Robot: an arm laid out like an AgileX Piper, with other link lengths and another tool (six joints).
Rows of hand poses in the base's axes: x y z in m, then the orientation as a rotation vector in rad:
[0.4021, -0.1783, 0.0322, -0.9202, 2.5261, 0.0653]
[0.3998, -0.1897, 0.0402, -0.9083, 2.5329, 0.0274]
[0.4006, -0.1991, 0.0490, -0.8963, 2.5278, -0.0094]
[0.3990, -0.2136, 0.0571, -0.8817, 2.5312, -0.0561]
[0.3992, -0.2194, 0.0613, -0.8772, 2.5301, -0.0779]
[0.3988, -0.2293, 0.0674, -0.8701, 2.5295, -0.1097]
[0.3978, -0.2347, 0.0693, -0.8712, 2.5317, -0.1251]
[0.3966, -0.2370, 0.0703, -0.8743, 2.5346, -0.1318]
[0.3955, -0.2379, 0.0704, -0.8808, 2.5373, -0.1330]
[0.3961, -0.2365, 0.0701, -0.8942, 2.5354, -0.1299]
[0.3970, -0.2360, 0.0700, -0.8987, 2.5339, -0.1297]
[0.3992, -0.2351, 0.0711, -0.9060, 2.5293, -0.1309]
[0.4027, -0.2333, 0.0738, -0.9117, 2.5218, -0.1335]
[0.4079, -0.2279, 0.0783, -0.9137, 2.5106, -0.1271]
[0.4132, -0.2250, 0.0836, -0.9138, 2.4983, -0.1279]
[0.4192, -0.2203, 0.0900, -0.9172, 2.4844, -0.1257]
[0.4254, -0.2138, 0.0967, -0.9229, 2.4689, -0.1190]
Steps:
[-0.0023, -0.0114, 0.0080, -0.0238, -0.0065, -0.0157]
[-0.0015, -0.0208, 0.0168, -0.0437, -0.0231, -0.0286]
[-0.0031, -0.0353, 0.0249, -0.0722, -0.0345, -0.0468]
[-0.0029, -0.0411, 0.0291, -0.0854, -0.0414, -0.0531]
[-0.0033, -0.0510, 0.0352, -0.1050, -0.0505, -0.0630]
[-0.0043, -0.0564, 0.0371, -0.1163, -0.0514, -0.0652]
[-0.0055, -0.0587, 0.0381, -0.1223, -0.0494, -0.0648]
[-0.0066, -0.0596, 0.0382, -0.1254, -0.0456, -0.0611]
[-0.0060, -0.0582, 0.0379, -0.1261, -0.0434, -0.0512]
[-0.0051, -0.0577, 0.0378, -0.1267, -0.0436, -0.0478]
[-0.0029, -0.0568, 0.0389, -0.1282, -0.0462, -0.0421]
[0.0006, -0.0550, 0.0416, -0.1294, -0.0522, -0.0371]
[0.0058, -0.0496, 0.0461, -0.1227, -0.0606, -0.0323]
[0.0111, -0.0467, 0.0514, -0.1202, -0.0720, -0.0297]
[0.0171, -0.0420, 0.0578, -0.1160, -0.0833, -0.0240]
[0.0233, -0.0355, 0.0645, -0.1089, -0.0946, -0.0156]

